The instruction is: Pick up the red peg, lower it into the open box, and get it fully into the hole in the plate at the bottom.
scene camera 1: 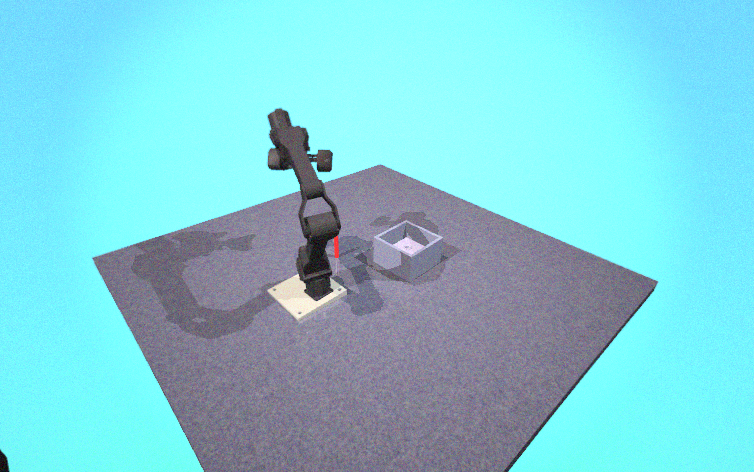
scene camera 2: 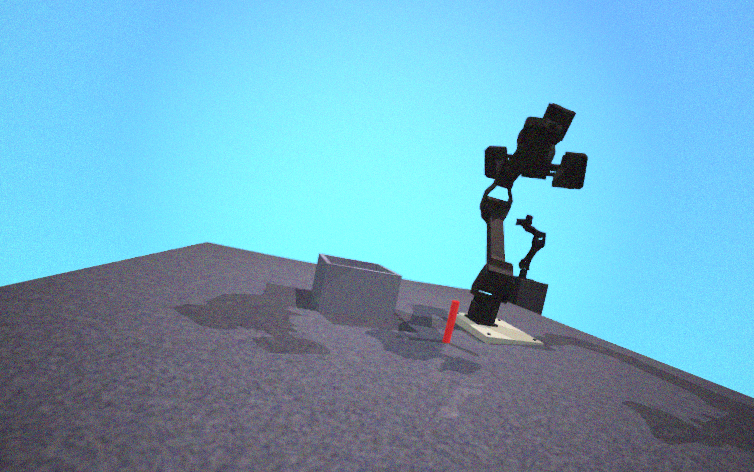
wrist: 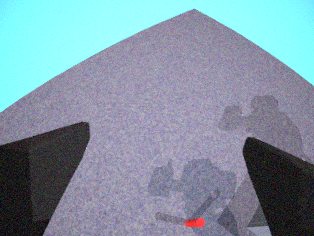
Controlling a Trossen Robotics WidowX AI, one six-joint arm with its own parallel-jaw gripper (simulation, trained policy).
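My gripper [scene camera 2: 524,180] is here in the scene. I see the same gripper in scene camera 1 [scene camera 1: 308,167], and the wrist view shows my gripper as well [wrist: 168,138].
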